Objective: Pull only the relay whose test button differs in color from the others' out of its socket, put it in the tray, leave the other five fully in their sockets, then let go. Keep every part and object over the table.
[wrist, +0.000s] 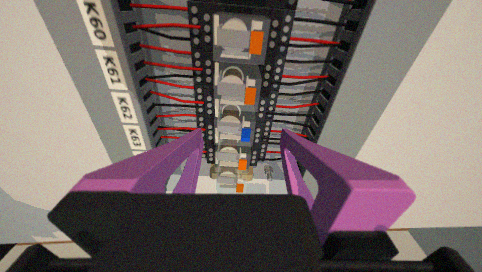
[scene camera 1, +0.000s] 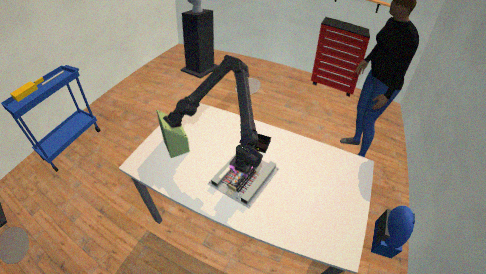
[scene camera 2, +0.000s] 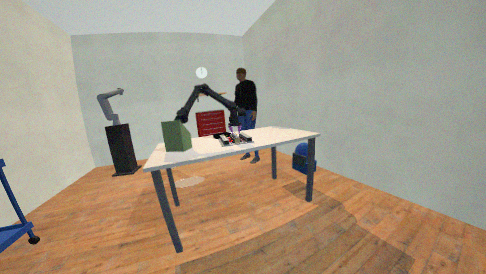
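Pixels of known places: gripper, fingertip midpoint: (wrist: 241,135) (scene camera 1: 241,175) (scene camera 2: 235,134); arm's base, origin of the base link: (scene camera 1: 171,122) (scene camera 2: 174,128).
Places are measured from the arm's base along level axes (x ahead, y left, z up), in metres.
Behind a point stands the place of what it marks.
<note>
The relay with the blue test button (wrist: 246,134) {y 0.014, x 0.501, z -0.107 m} sits in the socket row, in line with its neighbours. Relays with orange buttons show above it in the wrist view (wrist: 233,37) {y 0.071, x 0.488, z -0.109 m} (wrist: 231,87) {y 0.045, x 0.488, z -0.109 m} and below it (wrist: 229,156) {y -0.009, x 0.491, z -0.109 m} (wrist: 228,178) {y -0.034, x 0.492, z -0.109 m}; the sixth does not show there. My gripper (scene camera 1: 241,171) {y 0.008, x 0.498, z -0.113 m} (scene camera 2: 235,131) {y 0.008, x 0.498, z -0.113 m} (wrist: 241,135) {y 0.008, x 0.498, z -0.113 m} is partly open and empty, pointing down over the relay panel (scene camera 1: 260,186) {y 0.035, x 0.607, z -0.155 m}. In the wrist view its magenta fingertips stand left and right of the blue-button relay; their height above it is hard to tell. The black tray (scene camera 1: 268,138) {y 0.371, x 0.450, z -0.155 m} stands behind the panel, partly hidden by my arm.
Grey wire ducts (wrist: 345,95) {y 0.038, x 0.573, z -0.134 m} flank the row, with red and black wires running to the sockets. Labels K60 to K63 run along the left duct. A green angled block (scene camera 1: 176,142) {y -0.060, x 0.090, z -0.065 m} (scene camera 2: 174,136) {y -0.081, x 0.005, z -0.054 m} stands under my arm's base, at the left of the white table (scene camera 1: 310,200) {y 0.124, x 0.877, z -0.176 m}.
</note>
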